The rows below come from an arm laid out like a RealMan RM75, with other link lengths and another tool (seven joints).
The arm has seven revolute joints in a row. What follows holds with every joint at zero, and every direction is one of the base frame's. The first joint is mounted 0.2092 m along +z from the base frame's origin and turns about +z. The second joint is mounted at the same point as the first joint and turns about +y. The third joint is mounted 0.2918 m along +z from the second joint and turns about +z. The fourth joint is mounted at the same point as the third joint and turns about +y. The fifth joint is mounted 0.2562 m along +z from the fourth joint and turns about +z. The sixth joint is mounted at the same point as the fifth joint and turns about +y. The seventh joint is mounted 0.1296 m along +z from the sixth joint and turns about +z. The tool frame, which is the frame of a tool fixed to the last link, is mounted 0.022 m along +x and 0.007 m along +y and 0.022 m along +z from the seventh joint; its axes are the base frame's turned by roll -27.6, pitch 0 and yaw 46.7 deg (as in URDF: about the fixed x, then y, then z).
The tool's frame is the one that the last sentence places.
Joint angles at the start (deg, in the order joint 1, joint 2, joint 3, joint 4, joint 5, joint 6, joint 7):
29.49 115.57 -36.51 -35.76 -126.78 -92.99 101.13
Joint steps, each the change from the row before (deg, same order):
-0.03 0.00 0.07 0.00 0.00 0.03 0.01
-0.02 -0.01 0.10 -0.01 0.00 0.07 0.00
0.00 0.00 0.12 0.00 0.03 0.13 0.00
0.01 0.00 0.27 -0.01 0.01 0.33 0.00
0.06 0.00 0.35 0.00 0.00 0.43 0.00
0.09 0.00 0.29 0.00 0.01 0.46 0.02
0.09 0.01 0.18 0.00 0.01 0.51 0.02
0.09 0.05 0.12 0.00 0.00 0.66 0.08
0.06 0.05 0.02 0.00 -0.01 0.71 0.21
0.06 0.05 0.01 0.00 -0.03 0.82 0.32
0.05 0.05 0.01 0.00 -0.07 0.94 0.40
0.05 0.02 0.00 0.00 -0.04 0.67 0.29
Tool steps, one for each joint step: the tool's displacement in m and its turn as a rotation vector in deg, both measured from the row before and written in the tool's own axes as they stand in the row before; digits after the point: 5 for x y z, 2 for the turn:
0.00001 -0.00010 -0.00028 -0.01 -0.11 0.01
-0.00025 -0.00004 -0.00039 0.01 -0.16 -0.04
-0.00048 -0.00002 -0.00020 -0.01 -0.22 -0.07
-0.00117 -0.00013 -0.00051 0.05 -0.49 -0.18
-0.00171 -0.00004 -0.00040 0.06 -0.59 -0.25
-0.00187 0.00001 -0.00013 0.09 -0.56 -0.26
-0.00179 -0.00017 0.00009 0.15 -0.49 -0.26
-0.00183 -0.00053 0.00042 0.24 -0.56 -0.23
-0.00162 -0.00077 0.00039 0.32 -0.59 -0.10
-0.00180 -0.00092 0.00035 0.40 -0.71 -0.05
-0.00195 -0.00115 0.00019 0.49 -0.82 -0.01
-0.00155 -0.00069 0.00014 0.35 -0.59 -0.02

